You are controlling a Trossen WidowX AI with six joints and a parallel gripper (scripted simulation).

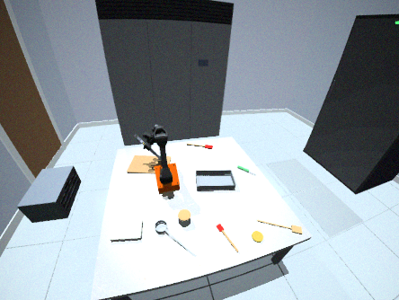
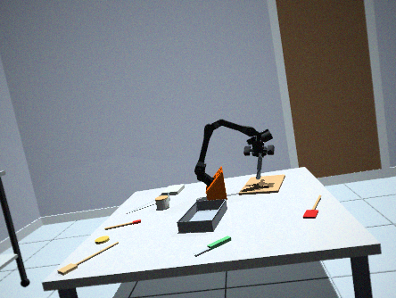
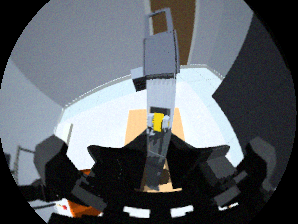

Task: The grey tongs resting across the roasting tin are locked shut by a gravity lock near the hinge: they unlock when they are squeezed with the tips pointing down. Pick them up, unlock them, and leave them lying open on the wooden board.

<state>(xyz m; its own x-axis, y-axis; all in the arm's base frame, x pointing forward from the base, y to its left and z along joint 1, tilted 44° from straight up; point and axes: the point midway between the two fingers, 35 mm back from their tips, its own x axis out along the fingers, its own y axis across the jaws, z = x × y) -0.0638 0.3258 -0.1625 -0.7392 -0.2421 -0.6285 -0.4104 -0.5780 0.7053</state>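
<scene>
Right now the wooden board is 3 cm ahead of my gripper tip, 2 cm to the right of it and 17 cm below it. The rest, counted from my gripper tip: white slab (23 cm behind, 62 cm to the right, 17 cm below); red spatula (61 cm ahead, 9 cm to the left, 17 cm below); dark grey roasting tin (48 cm ahead, 44 cm to the right, 15 cm below).
</scene>
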